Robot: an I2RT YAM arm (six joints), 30 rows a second.
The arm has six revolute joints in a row. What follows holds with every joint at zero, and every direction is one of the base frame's.
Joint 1 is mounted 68 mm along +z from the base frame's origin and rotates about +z.
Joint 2 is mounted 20 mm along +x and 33.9 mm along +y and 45.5 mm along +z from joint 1 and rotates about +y.
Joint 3 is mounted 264 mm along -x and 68.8 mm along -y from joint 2 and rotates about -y.
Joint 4 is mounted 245 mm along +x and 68.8 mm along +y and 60 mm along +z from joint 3 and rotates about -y.
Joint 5 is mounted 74 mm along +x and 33.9 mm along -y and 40.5 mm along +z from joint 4 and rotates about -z.
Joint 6 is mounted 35.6 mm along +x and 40.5 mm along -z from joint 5 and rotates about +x.
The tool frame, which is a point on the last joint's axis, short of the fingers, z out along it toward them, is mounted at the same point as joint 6; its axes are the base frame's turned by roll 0, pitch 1.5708 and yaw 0 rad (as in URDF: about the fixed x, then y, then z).
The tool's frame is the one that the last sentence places.
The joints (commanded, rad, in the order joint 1, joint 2, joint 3, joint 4, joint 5, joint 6), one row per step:
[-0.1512 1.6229 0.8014 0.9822 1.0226 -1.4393]
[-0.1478 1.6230 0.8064 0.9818 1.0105 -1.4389]
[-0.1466 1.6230 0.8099 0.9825 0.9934 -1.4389]
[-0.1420 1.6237 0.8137 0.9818 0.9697 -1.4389]
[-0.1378 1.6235 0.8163 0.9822 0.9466 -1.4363]
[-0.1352 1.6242 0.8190 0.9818 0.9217 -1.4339]
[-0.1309 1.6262 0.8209 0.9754 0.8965 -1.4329]
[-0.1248 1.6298 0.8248 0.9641 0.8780 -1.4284]
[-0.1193 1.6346 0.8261 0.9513 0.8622 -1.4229]
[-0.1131 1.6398 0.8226 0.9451 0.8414 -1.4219]
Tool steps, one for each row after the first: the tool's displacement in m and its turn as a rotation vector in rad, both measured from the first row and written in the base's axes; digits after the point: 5 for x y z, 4 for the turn. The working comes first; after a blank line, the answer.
Tool pose at each row, in the base's axes (x y z in m, rotation vector in rad; the steps are taken from these numbers as rounded here):
[0.32751 -0.08063 0.25344 -0.1133 1.8507 -1.9070]
[0.32880 -0.07944 0.25494 -0.1236 1.8394 -1.8977]
[0.32985 -0.07886 0.25615 -0.1372 1.8267 -1.8877]
[0.33152 -0.07705 0.25714 -0.1617 1.8104 -1.8721]
[0.33284 -0.07532 0.25815 -0.1818 1.7932 -1.8552]
[0.33422 -0.07409 0.25885 -0.2037 1.7769 -1.8386]
[0.33592 -0.07227 0.25830 -0.2355 1.7664 -1.8221]
[0.33806 -0.07002 0.25735 -0.2631 1.7616 -1.8053]
[0.33993 -0.06797 0.25503 -0.2913 1.7626 -1.7896]
[0.34132 -0.06548 0.25173 -0.3273 1.7600 -1.7733]

[0.00129 0.00119 0.00150 -0.0025 -0.0045 0.0154]
[0.00234 0.00177 0.00271 -0.0059 -0.0082 0.0334]
[0.00401 0.00358 0.00370 -0.0101 -0.0101 0.0614]
[0.00533 0.00531 0.00471 -0.0133 -0.0150 0.0886]
[0.00671 0.00654 0.00541 -0.0167 -0.0182 0.1160]
[0.00841 0.00836 0.00486 -0.0190 -0.0121 0.1453]
[0.01055 0.01061 0.00391 -0.0176 -0.0049 0.1702]
[0.01242 0.01266 0.00159 -0.0139 0.0065 0.1919]
[0.01381 0.01515 -0.00171 -0.0132 0.0207 0.2189]

